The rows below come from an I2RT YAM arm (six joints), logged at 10 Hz.
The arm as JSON. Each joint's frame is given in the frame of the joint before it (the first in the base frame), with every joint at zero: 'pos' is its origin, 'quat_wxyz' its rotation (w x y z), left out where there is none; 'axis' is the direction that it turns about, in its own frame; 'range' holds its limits. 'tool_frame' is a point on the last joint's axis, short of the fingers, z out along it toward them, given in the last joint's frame.
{
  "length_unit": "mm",
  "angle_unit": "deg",
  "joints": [
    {
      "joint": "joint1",
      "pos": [
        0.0,
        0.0,
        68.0
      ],
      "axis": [
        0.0,
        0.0,
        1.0
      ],
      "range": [
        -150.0,
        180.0
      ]
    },
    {
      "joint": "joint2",
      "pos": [
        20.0,
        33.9,
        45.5
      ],
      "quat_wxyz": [
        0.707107,
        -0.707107,
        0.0,
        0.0
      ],
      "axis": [
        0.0,
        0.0,
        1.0
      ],
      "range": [
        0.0,
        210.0
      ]
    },
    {
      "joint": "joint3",
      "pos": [
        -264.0,
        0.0,
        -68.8
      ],
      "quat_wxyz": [
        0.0,
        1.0,
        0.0,
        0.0
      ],
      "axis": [
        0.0,
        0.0,
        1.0
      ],
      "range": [
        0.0,
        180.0
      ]
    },
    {
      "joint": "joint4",
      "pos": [
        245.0,
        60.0,
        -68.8
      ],
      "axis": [
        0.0,
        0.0,
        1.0
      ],
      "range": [
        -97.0,
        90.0
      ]
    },
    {
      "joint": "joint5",
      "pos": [
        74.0,
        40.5,
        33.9
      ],
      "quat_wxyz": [
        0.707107,
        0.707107,
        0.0,
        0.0
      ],
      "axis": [
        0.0,
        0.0,
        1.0
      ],
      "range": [
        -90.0,
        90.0
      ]
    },
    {
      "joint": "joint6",
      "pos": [
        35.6,
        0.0,
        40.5
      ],
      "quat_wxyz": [
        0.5,
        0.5,
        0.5,
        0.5
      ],
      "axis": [
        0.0,
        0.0,
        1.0
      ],
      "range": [
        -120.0,
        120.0
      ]
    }
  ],
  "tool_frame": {
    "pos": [
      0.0,
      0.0,
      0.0
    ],
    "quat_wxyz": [
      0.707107,
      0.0,
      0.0,
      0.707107
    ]
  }
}
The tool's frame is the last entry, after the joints.
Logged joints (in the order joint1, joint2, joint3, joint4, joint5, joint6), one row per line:
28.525, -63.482, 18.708, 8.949, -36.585, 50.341
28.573, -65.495, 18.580, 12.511, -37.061, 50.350
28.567, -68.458, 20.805, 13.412, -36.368, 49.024
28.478, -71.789, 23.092, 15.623, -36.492, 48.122
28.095, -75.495, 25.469, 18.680, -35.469, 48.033
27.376, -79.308, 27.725, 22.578, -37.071, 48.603
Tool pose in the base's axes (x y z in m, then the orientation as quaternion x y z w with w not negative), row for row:
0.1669, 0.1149, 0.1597, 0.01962, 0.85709, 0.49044, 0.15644
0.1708, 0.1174, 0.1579, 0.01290, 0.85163, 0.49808, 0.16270
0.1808, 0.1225, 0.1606, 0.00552, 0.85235, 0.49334, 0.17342
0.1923, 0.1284, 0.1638, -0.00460, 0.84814, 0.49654, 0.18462
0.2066, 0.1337, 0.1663, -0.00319, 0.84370, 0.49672, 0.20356
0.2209, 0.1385, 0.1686, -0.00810, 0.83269, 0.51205, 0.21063
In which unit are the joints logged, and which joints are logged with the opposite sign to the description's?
The joints are logged in degrees. Opposite sign: joint2.
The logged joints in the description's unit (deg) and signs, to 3 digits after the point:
28.525, 63.482, 18.708, 8.949, -36.585, 50.341
28.573, 65.495, 18.580, 12.511, -37.061, 50.350
28.567, 68.458, 20.805, 13.412, -36.368, 49.024
28.478, 71.789, 23.092, 15.623, -36.492, 48.122
28.095, 75.495, 25.469, 18.680, -35.469, 48.033
27.376, 79.308, 27.725, 22.578, -37.071, 48.603

